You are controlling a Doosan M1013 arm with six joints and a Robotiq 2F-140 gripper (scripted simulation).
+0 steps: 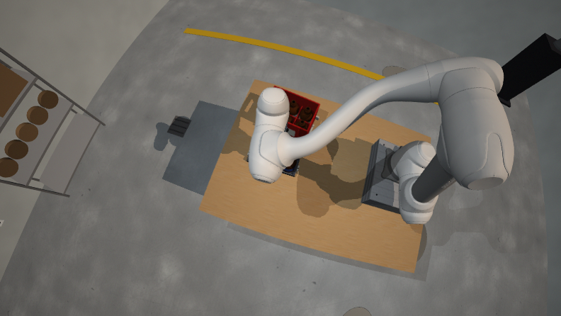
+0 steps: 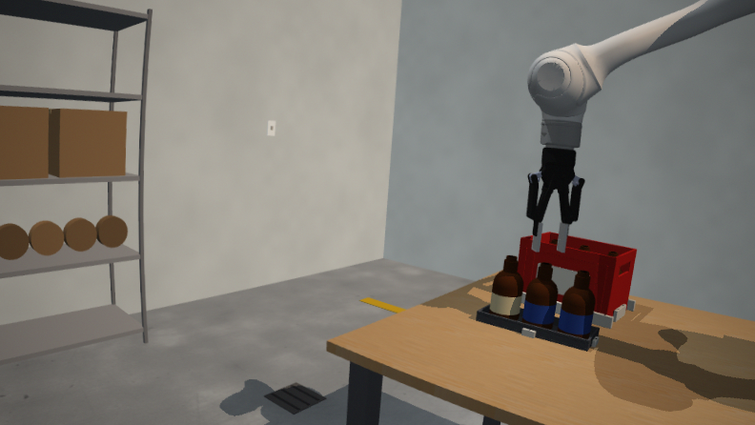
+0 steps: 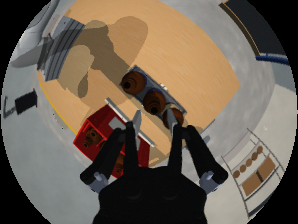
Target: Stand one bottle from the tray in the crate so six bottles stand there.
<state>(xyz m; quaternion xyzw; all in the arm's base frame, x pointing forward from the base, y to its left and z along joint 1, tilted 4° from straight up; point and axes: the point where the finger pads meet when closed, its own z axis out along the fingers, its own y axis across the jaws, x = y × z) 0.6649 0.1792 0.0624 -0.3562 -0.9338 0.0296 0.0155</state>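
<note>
My gripper is now 140 mm above the glass bottle. Round my hand: dark tray (210 mm below); red crate (10 mm ahead, 250 mm to the right, 140 mm below).
</note>
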